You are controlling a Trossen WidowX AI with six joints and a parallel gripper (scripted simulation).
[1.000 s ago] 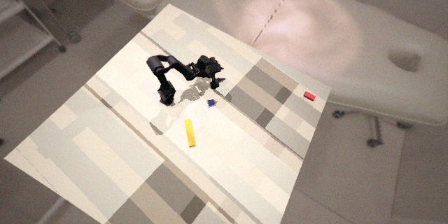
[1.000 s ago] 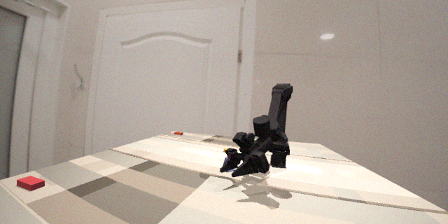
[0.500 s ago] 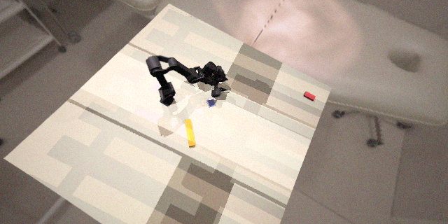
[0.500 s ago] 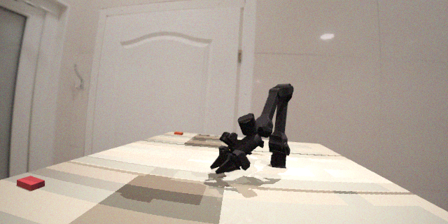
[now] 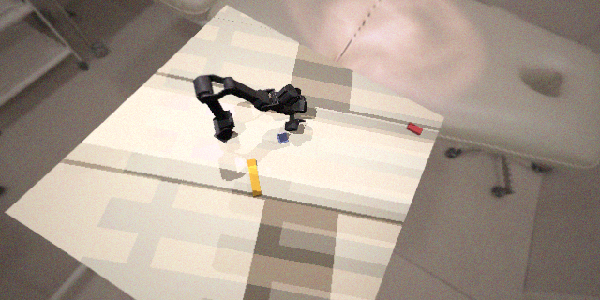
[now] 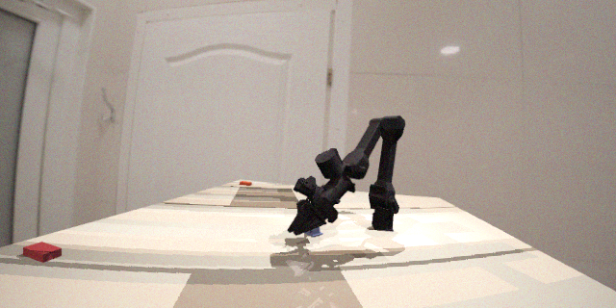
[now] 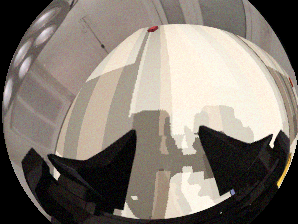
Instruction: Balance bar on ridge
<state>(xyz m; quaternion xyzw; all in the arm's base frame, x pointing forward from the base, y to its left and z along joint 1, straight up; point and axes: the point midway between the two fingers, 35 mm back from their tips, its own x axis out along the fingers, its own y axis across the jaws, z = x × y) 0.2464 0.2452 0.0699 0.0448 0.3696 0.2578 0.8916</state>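
The bar is 4 cm behind my gripper tip, 36 cm to the right of it and 4 cm below it. From my gripper tip the other things lie so: orange-red block: 47 cm ahead, 76 cm to the right, 4 cm below.
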